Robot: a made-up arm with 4 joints.
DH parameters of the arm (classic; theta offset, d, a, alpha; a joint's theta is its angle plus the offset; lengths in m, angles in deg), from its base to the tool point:
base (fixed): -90 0.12 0 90
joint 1: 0 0.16 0 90
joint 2: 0 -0.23 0.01 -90
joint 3: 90 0.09 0.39 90
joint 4: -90 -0.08 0.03 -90
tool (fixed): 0 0.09 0 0
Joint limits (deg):
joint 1: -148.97..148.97
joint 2: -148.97..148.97
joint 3: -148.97..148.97
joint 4: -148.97..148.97
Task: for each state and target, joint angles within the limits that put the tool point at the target. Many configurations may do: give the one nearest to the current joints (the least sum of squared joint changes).
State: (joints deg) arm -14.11 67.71 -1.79 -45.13
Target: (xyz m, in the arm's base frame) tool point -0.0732 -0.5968 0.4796
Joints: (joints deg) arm -63.58 78.76 3.21 -14.43
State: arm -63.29 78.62 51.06 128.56
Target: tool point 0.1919 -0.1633 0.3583
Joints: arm -67.40 92.69 74.96 136.63
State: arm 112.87 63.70 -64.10 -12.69
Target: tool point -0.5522 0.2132 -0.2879
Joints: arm 138.13 104.28 -71.69 -35.53
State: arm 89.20 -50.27 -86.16 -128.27
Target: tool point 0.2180 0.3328 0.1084
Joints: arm 100.83 -81.72 -87.08 -80.06
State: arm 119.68 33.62 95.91 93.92
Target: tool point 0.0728 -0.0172 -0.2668
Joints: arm 110.16 56.85 94.58 93.52
